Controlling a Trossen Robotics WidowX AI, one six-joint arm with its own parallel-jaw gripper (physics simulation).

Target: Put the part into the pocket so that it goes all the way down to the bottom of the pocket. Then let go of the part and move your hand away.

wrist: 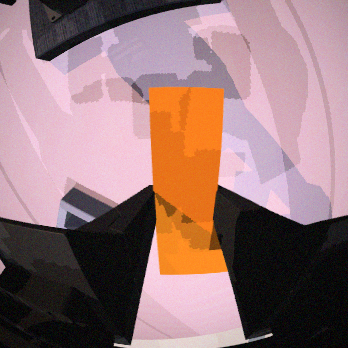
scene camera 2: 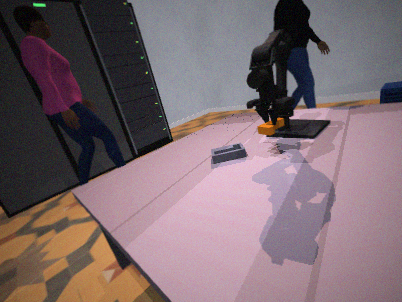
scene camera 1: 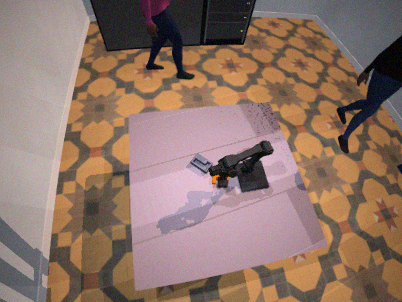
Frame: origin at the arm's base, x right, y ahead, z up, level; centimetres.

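Seen in the pictures: gripper, fingertip midpoint: (wrist: 183,192) (scene camera 2: 271,125) (scene camera 1: 220,177); arm's base, origin of the base link: (scene camera 2: 283,128) (scene camera 1: 245,169).
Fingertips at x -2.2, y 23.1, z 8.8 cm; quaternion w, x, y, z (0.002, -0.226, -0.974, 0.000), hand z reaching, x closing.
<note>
Pixels of each thing's top centre, then the offset from my fingertips to it. Level surfaces: height alone.
- orange part, middle of its top: (wrist: 215,207) (scene camera 2: 273,122) (scene camera 1: 220,179) dy +0.8, dx -1.3, dz +1.3 cm
- grey block with the pocket, middle of its top: (wrist: 80,249) (scene camera 2: 227,148) (scene camera 1: 201,162) dy +6.1, dx +18.1, dz -7.5 cm
- pink table, its level: dz -11.2 cm
The orange part (scene camera 1: 215,179) (scene camera 2: 268,130) (wrist: 186,125) is a long bar in the wrist view; its short leg is hidden there behind a finger. My gripper (scene camera 1: 220,179) (scene camera 2: 270,122) (wrist: 183,192) is shut on the part across its width, and holds it a little above the table, with shadow below. The grey block with the pocket (scene camera 1: 202,170) (scene camera 2: 230,156) (wrist: 90,200) lies on the table, apart from the part, up and left of the gripper in scene camera 1. Its recess faces up. In the wrist view the left finger partly covers the block.
The arm's black base plate (scene camera 1: 253,181) (scene camera 2: 306,129) (wrist: 125,25) is close beside the gripper. The pink table (scene camera 1: 160,265) (scene camera 2: 200,240) carries large shadows of the arm. Two people (scene camera 1: 167,35) (scene camera 1: 377,85) and dark cabinets (scene camera 1: 150,25) (scene camera 2: 115,75) are beyond the table.
</note>
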